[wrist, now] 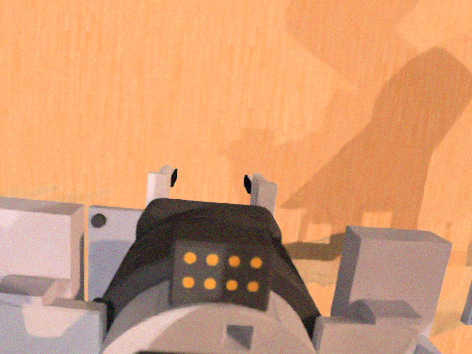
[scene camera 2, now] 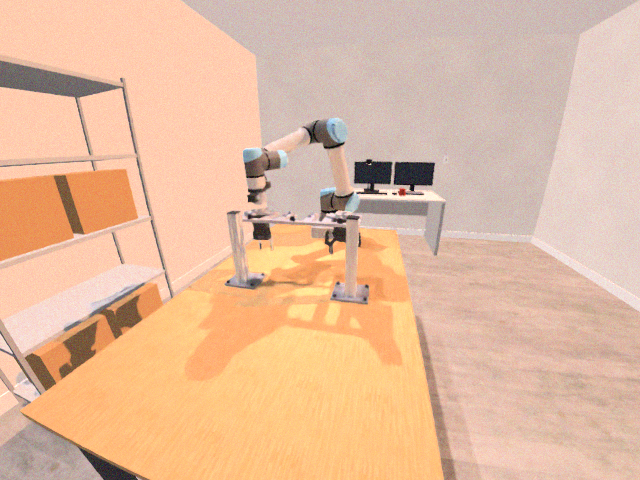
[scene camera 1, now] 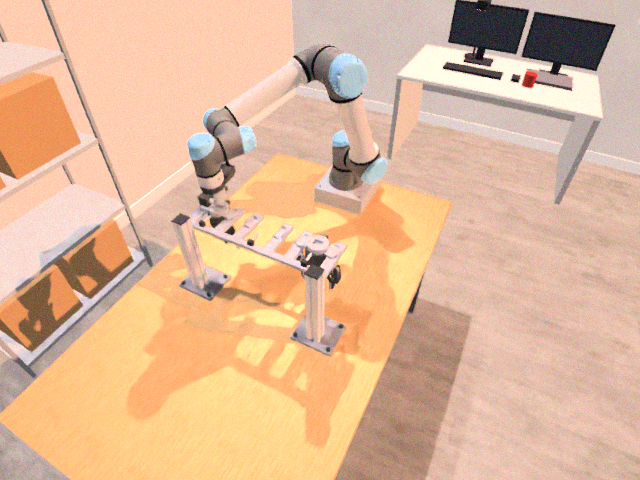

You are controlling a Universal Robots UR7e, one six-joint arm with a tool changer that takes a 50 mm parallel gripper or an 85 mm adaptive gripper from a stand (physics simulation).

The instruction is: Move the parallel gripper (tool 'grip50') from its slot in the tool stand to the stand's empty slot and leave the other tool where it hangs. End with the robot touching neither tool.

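Places are measured from the arm's base along level axes (x ahead, y left, z up), in centimetres.
Pixels of known places: arm's base, origin of its link: [scene camera 1: 346, 179].
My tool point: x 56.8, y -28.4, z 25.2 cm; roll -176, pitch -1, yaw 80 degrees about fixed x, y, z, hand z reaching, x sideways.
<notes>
Ahead of a thing's pixels: the offset from my tool point to its middle. "spot": to the spot under its first point. Level surfaces: height alone.
The parallel gripper [scene camera 2: 266, 245] [wrist: 210, 181] hangs in the left end slot of the tool stand [scene camera 1: 193, 258] [scene camera 2: 238, 248], its two fingers apart with nothing between them. The arm's wrist end [scene camera 1: 210, 181] [scene camera 2: 256, 183] is upright directly over this tool, at or very near its top; whether they are locked together cannot be told. In the wrist view, stand fork arms [wrist: 392, 270] flank the gripper's body. The adaptive gripper [scene camera 1: 334, 276] [scene camera 2: 341, 236] hangs in the right end slot. The empty slot lies between the two middle fork arms, one of them {spot: dx +5.7, dy +23.4, dz -5.0 cm} [scene camera 1: 280, 236] nearer the adaptive gripper.
The stand's right post {spot: dx +21.0, dy +39.2, dz -12.8 cm} [scene camera 1: 315, 304] [scene camera 2: 351, 258] rises from the wooden table {dz -33.3 cm} [scene camera 1: 206, 439] [scene camera 2: 289, 413]. The robot base [scene camera 1: 345, 193] is behind the stand. A shelf rack [scene camera 1: 98, 147] [scene camera 2: 144, 198] with orange boxes is at the left, and a white desk [scene camera 1: 496, 95] with monitors is at the back.
</notes>
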